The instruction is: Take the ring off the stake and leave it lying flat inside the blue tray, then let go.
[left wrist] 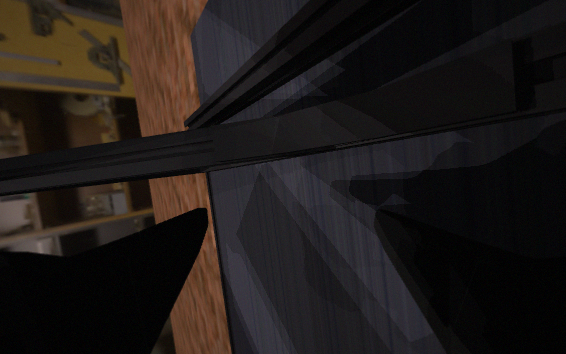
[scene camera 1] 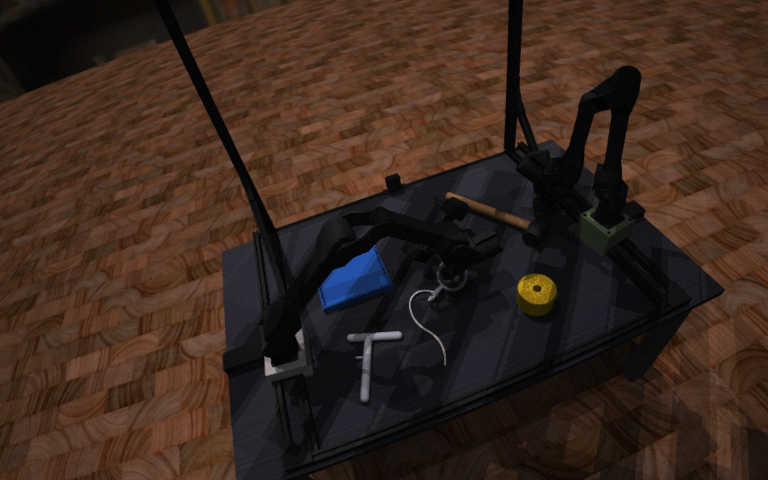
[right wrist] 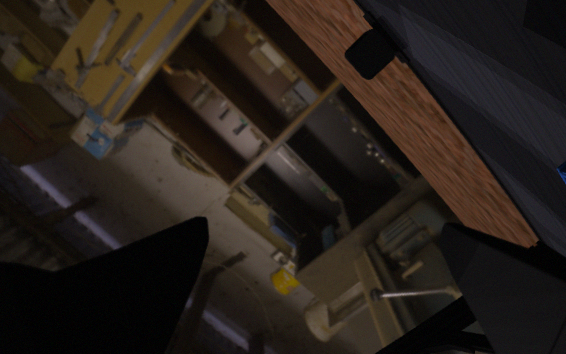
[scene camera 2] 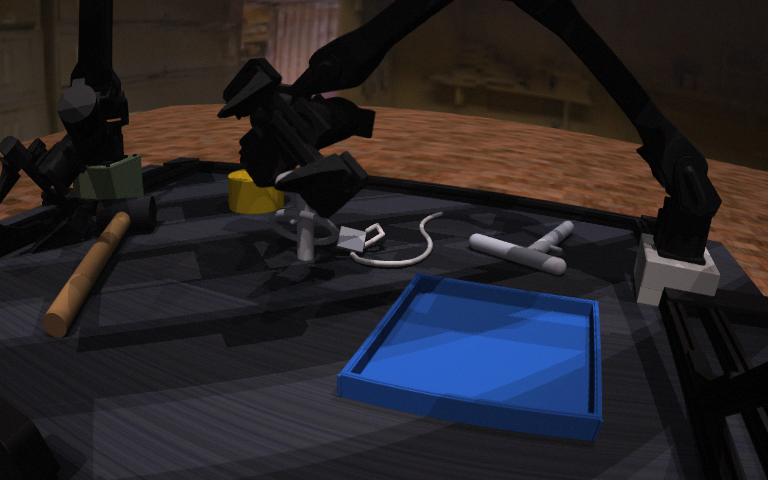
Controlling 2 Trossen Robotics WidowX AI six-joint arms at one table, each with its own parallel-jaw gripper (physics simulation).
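Frame: origin at the left arm's base, x ahead, y left, z up, level; centimetres.
Seen in the pictures: left gripper, fingertip midpoint: (left wrist: 292, 217) (scene camera 2: 10, 233); right gripper, fingertip midpoint: (scene camera 1: 424, 210) (right wrist: 324, 231) (scene camera 2: 247, 147); left arm's base at its link origin: (scene camera 1: 607, 217) (scene camera 2: 106, 161); right arm's base at its link origin: (scene camera 1: 284, 351) (scene camera 2: 679, 252).
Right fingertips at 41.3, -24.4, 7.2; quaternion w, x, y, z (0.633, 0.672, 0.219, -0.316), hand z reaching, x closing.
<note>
Pixels of each thing's top centre, then the offset from my right fingertips to it, as dx, dy, dz. "pt": a spot on its surface instead.
- grey ring at a spot on its surface: (scene camera 2: 329, 236) (scene camera 1: 446, 286) pt +3.7, +14.8, -13.5
- short grey stake at its top centre: (scene camera 2: 312, 163) +2.1, +13.4, -4.4
- blue tray at its top centre: (scene camera 2: 495, 333) (scene camera 1: 348, 270) +23.0, -4.8, -12.9
- white cord at a spot on its surface: (scene camera 2: 411, 259) pt +13.7, +12.7, -14.4
- white T-shaped pipe at its top centre: (scene camera 2: 541, 230) (scene camera 1: 372, 364) +29.8, +23.8, -13.2
- yellow spool at its top centre: (scene camera 2: 255, 173) (scene camera 1: 537, 288) -12.5, +29.7, -10.2
- wooden-handled hammer at its top centre: (scene camera 2: 95, 231) (scene camera 1: 494, 205) -22.4, +0.4, -10.2
A grey ring (scene camera 1: 449, 286) (scene camera 2: 329, 234) sits around a short grey stake (scene camera 2: 306, 240) near the middle of the table. My right gripper (scene camera 1: 474, 230) (scene camera 2: 287, 138) (right wrist: 324, 231) is open and empty. It hangs just above the stake and ring, tilted so that its wrist view looks past the table edge. The blue tray (scene camera 1: 355, 281) (scene camera 2: 477, 352) lies empty, to the left of the stake in scene camera 1. My left gripper (scene camera 1: 545, 177) (left wrist: 292, 217) is open and empty, low at the back right corner by the frame post.
A white cord (scene camera 1: 428, 325) (scene camera 2: 411, 259) with a tag lies beside the stake. Also on the table are a white T-shaped pipe (scene camera 1: 367, 354) (scene camera 2: 520, 252), a yellow spool (scene camera 1: 535, 293) (scene camera 2: 251, 196) and a wooden-handled hammer (scene camera 1: 488, 211). Black frame posts (scene camera 1: 513, 71) stand at the table's edges.
</note>
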